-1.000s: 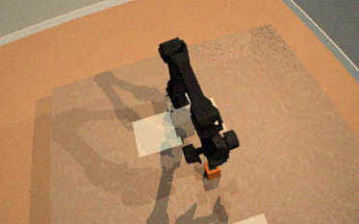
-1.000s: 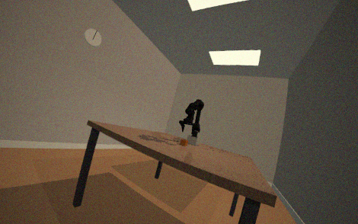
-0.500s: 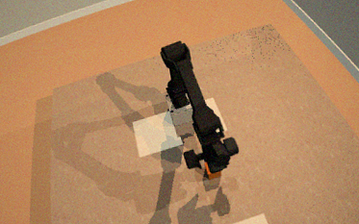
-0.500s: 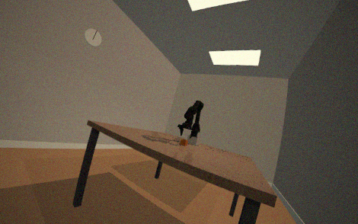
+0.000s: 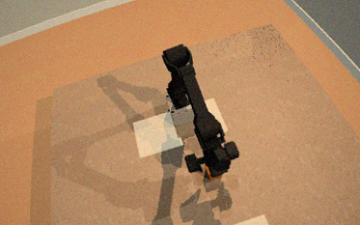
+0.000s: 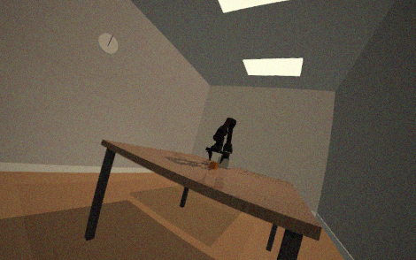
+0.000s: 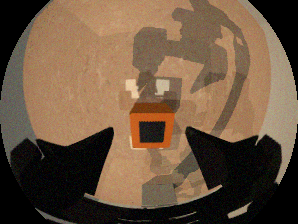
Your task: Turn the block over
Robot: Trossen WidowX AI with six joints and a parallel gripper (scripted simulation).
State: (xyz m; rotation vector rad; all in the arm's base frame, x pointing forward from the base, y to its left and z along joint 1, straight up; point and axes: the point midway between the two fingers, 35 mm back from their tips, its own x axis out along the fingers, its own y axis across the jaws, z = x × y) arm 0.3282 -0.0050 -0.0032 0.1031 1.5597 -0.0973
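Now: the orange block 1 cm below my gripper tip.
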